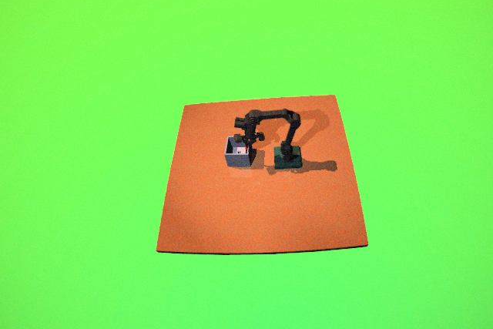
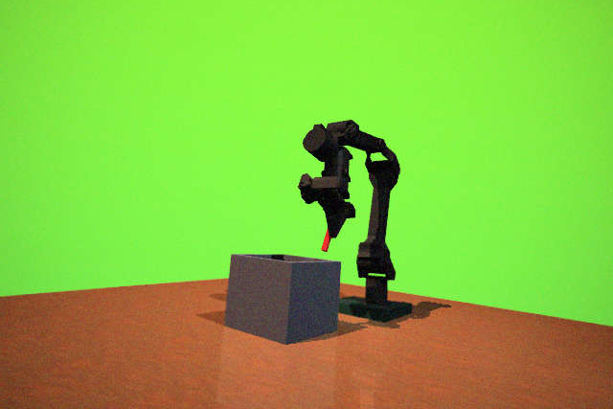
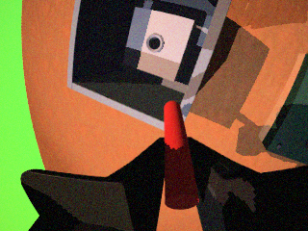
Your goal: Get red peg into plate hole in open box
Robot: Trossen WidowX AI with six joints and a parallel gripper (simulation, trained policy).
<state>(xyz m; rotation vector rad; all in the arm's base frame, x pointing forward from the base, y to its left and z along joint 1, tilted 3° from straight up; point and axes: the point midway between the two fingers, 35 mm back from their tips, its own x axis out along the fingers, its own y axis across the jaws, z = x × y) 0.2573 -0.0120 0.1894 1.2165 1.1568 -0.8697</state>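
The pale plate lies 7 cm ahead of my gripper tip, 7 cm to the right of it and 14 cm below it. Also, from my gripper tip: red peg (1 cm to the right, 1 cm above).
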